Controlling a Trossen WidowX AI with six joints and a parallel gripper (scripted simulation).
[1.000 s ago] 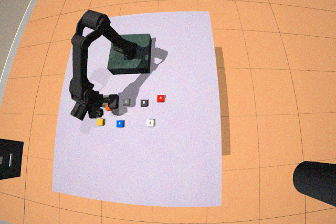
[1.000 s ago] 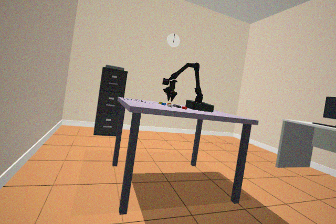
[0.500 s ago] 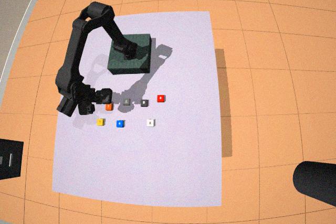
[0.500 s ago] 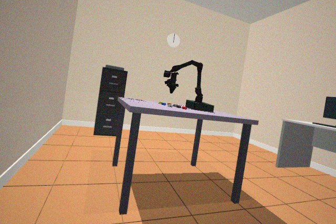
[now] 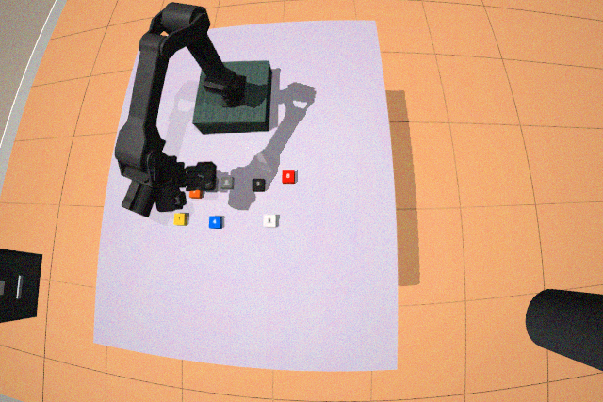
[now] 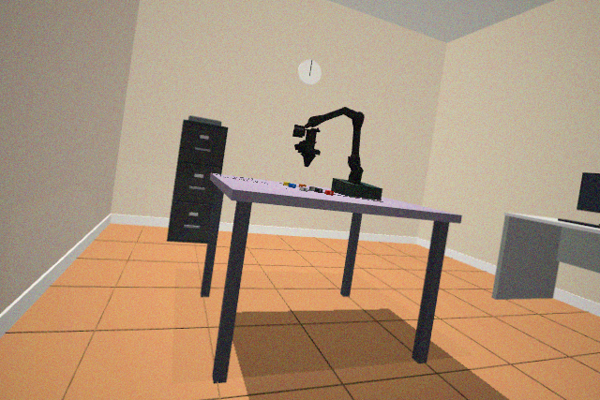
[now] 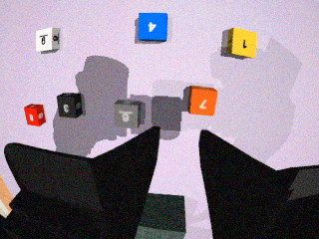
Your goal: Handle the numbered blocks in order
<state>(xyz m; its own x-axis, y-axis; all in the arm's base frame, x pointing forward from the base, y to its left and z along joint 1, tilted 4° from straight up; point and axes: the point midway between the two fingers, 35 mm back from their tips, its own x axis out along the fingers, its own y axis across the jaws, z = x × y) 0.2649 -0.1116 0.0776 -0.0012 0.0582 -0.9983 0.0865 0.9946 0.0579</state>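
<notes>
My gripper tip is 2 cm past the red block, 24 cm to the right of it and 11 cm above it. From my gripper tip the other things lie so: white block: 9 cm ahead, 18 cm to the left, 11 cm below; then dark grey block: 1 cm behind, 15 cm to the left, 11 cm below.
</notes>
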